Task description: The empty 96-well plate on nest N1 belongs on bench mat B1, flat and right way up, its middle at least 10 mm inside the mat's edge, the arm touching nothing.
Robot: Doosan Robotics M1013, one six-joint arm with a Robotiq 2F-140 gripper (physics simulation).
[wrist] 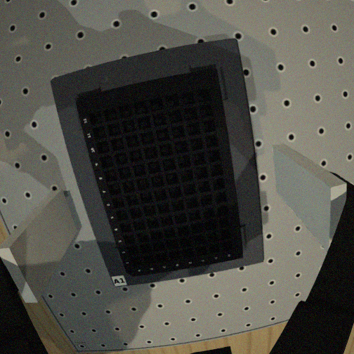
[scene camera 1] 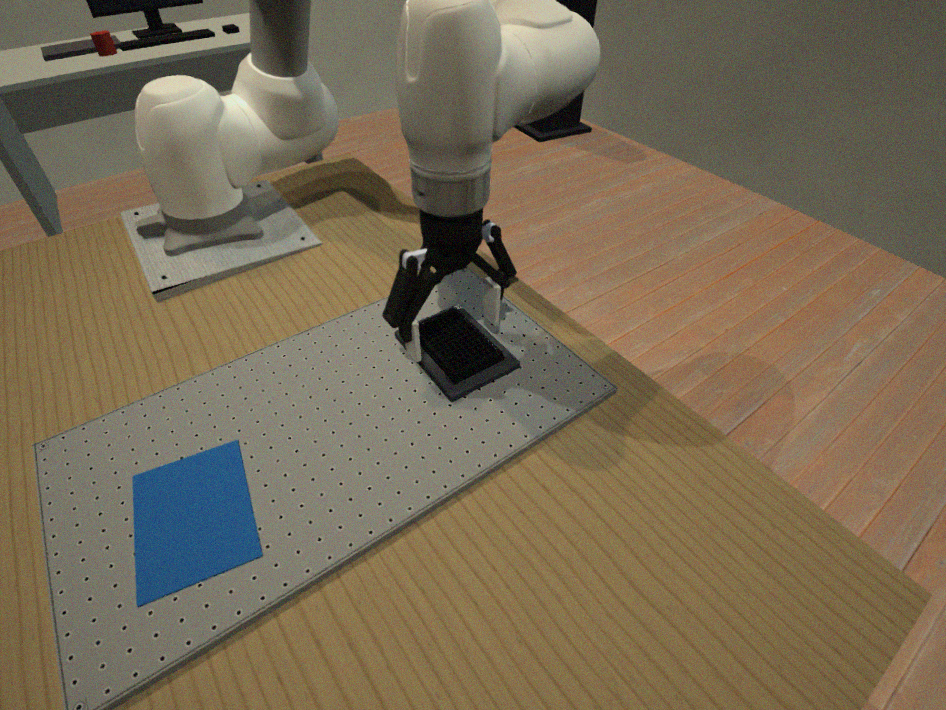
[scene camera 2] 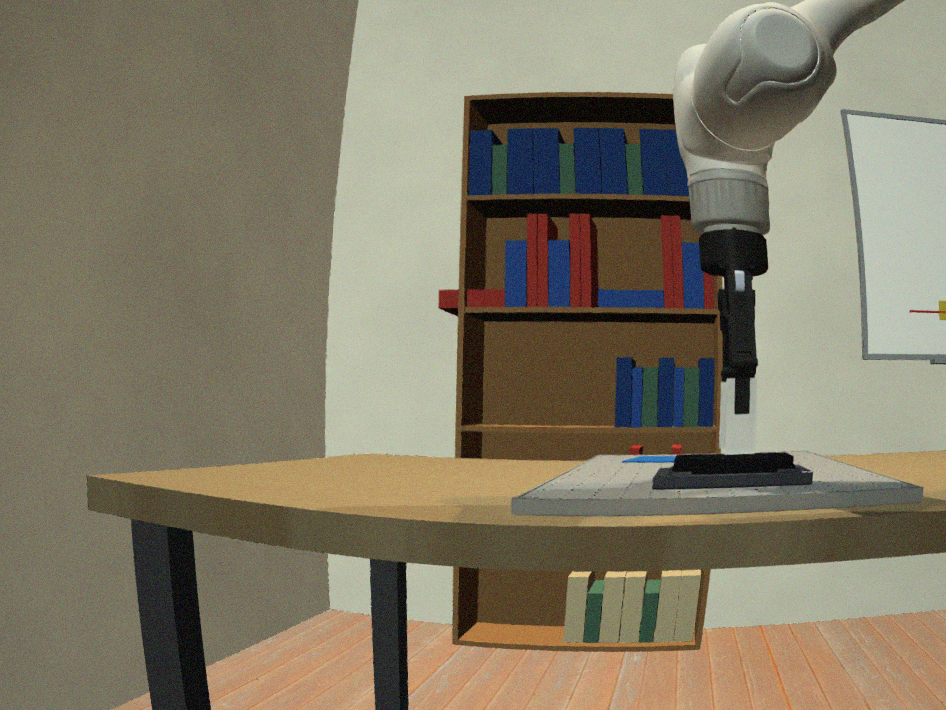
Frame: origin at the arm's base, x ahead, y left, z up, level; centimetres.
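Where they show: gripper, fingertip midpoint: (scene camera 1: pixel 453 336) (scene camera 2: pixel 735 450); arm's base, link origin: (scene camera 1: pixel 210 224).
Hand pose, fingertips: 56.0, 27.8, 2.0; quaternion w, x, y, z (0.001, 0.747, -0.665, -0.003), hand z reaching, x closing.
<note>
Things, the pixels of their top centre, and the offset from my fingertips, as dx, dy, dz. Level surfaces: height alone.
- black 96-well plate, top centre: (scene camera 2: pixel 734 455) (scene camera 1: pixel 455 339) +0.1, +0.2, -0.5
- dark grey nest N1, top centre: (scene camera 2: pixel 733 467) (scene camera 1: pixel 455 344) +0.1, +0.2, -1.6
- blue bench mat B1, surface height: dz -2.9
- wooden table, surface height: dz -4.4
The black 96-well plate (scene camera 1: pixel 460 345) (scene camera 2: pixel 733 463) (wrist: pixel 160 175) sits flat in the dark grey nest N1 (scene camera 1: pixel 484 376) (scene camera 2: pixel 733 479) (wrist: pixel 145 60), its wells facing up. A label "A1" is at the nest's lower left corner in the wrist view. My gripper (scene camera 1: pixel 455 343) (scene camera 2: pixel 738 449) (wrist: pixel 169 191) is open and empty, pointing down. Its pale pads stand on either side of the plate, low near its height. In the wrist view the plate lies slightly turned between them, with a gap at each side. The blue bench mat B1 (scene camera 1: pixel 194 519) (scene camera 2: pixel 649 459) lies bare; it does not show in the wrist view.
Nest and mat are on a grey perforated board (scene camera 1: pixel 328 458) (scene camera 2: pixel 534 505) (wrist: pixel 300 117) on the wooden table (scene camera 1: pixel 573 580) (scene camera 2: pixel 343 485). The arm's base plate (scene camera 1: pixel 278 210) is at the back left in scene camera 1. A bookshelf (scene camera 2: pixel 461 366) stands behind the table.
</note>
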